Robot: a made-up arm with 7 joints. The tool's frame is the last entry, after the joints.
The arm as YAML. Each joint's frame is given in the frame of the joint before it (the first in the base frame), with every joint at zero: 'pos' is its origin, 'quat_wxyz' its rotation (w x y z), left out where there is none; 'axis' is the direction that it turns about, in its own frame. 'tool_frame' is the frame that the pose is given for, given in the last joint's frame.
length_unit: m
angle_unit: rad
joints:
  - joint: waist
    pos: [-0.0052, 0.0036, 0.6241]
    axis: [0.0, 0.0, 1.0]
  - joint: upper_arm
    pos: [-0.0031, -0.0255, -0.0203]
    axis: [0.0, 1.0, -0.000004]
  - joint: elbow
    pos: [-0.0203, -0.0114, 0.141]
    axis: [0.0, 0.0, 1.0]
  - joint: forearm
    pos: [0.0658, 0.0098, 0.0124]
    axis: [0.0, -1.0, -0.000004]
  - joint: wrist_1
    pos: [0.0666, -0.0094, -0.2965]
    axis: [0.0, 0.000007, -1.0]
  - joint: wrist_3
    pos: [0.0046, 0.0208, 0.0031]
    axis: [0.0, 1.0, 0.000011]
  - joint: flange
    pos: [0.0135, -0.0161, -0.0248]
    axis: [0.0, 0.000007, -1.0]
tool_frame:
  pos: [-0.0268, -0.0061, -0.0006]
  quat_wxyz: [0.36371, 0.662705, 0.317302, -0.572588]
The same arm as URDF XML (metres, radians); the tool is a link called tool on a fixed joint. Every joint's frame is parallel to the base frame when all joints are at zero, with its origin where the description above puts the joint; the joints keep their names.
<robot name="arm">
  <joint name="waist" type="continuous">
    <parent link="base_link"/>
    <child link="link1"/>
    <origin xyz="-0.0052 0.0036 0.6241" rpy="0.0000 0.0000 0.0000"/>
    <axis xyz="0 0 1"/>
  </joint>
  <joint name="upper_arm" type="continuous">
    <parent link="link1"/>
    <child link="link2"/>
    <origin xyz="-0.0031 -0.0255 -0.0203" rpy="0.0000 0.0000 0.0000"/>
    <axis xyz="0 1 0"/>
  </joint>
  <joint name="elbow" type="continuous">
    <parent link="link2"/>
    <child link="link3"/>
    <origin xyz="-0.0203 -0.0114 0.1410" rpy="0.0000 0.0000 0.0000"/>
    <axis xyz="0 0 1"/>
  </joint>
  <joint name="forearm" type="continuous">
    <parent link="link3"/>
    <child link="link4"/>
    <origin xyz="0.0658 0.0098 0.0124" rpy="0.0000 0.0000 0.0000"/>
    <axis xyz="0 -1 0"/>
  </joint>
  <joint name="wrist_1" type="continuous">
    <parent link="link4"/>
    <child link="link5"/>
    <origin xyz="0.0666 -0.0094 -0.2965" rpy="0.0000 0.0000 0.0000"/>
    <axis xyz="0 0 -1"/>
  </joint>
  <joint name="wrist_3" type="continuous">
    <parent link="link5"/>
    <child link="link6"/>
    <origin xyz="0.0046 0.0208 0.0031" rpy="0.0000 0.0000 0.0000"/>
    <axis xyz="0 1 0"/>
  </joint>
  <joint name="flange" type="continuous">
    <parent link="link6"/>
    <child link="link7"/>
    <origin xyz="0.0135 -0.0161 -0.0248" rpy="0.0000 0.0000 0.0000"/>
    <axis xyz="0 0 -1"/>
  </joint>
  <joint name="tool_joint" type="fixed">
    <parent link="link7"/>
    <child link="tool"/>
    <origin xyz="-0.0268 -0.0061 -0.0006" rpy="2.1622 1.4273 0.0283"/>
  </joint>
  <link name="base_link"/>
  <link name="link1"/>
  <link name="link2"/>
  <link name="link3"/>
  <link name="link4"/>
  <link name="link5"/>
  <link name="link6"/>
  <link name="link7"/>
  <link name="tool"/>
</robot>

